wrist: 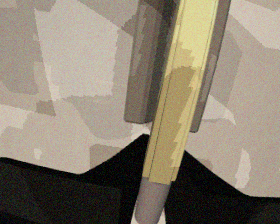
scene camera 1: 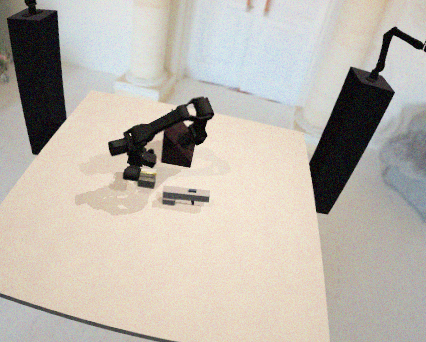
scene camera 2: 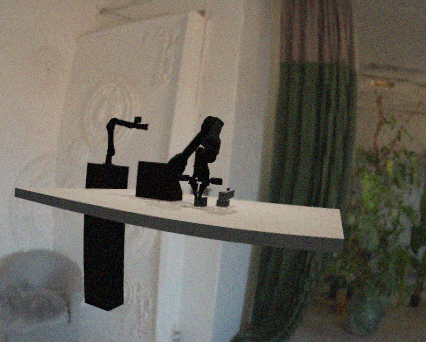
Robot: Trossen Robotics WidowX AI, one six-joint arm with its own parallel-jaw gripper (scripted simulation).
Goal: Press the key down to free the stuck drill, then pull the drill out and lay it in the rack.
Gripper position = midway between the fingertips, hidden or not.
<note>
The gripper (wrist: 154, 142) holds a drill.
</note>
